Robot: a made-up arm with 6 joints.
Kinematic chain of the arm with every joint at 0, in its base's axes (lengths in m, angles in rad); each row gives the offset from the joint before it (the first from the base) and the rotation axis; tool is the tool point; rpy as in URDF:
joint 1: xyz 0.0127 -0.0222 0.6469 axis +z
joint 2: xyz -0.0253 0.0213 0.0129 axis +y
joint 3: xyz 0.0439 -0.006 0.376 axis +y
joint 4: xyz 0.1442 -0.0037 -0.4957 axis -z
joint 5: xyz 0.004 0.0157 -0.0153 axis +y
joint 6: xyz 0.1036 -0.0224 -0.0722 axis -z
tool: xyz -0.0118 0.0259 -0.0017 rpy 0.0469 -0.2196 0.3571
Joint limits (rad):
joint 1: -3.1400..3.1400
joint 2: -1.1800..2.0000
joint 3: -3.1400..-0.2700
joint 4: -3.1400..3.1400
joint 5: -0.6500..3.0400
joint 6: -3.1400..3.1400
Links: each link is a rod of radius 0.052 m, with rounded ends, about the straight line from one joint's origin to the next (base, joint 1, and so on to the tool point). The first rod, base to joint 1, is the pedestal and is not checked.
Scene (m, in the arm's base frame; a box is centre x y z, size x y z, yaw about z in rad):
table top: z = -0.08
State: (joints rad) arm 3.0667 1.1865 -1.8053 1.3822 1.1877 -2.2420
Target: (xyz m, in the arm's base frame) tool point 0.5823 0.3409 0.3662
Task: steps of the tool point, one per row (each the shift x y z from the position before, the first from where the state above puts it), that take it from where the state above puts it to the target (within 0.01 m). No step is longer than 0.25 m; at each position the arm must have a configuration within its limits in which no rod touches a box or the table.
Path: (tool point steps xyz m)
1: 0.0472 0.2152 0.0051
2: 0.1046 0.1908 0.0053
3: 0.1521 0.1515 0.0055
4: 0.1859 0.1010 0.0056
5: 0.2038 0.0437 0.0057
6: 0.2042 -0.0155 0.0059
7: 0.1883 -0.0713 0.0060
8: 0.1573 -0.1195 0.0061
9: 0.1147 -0.1562 0.0061

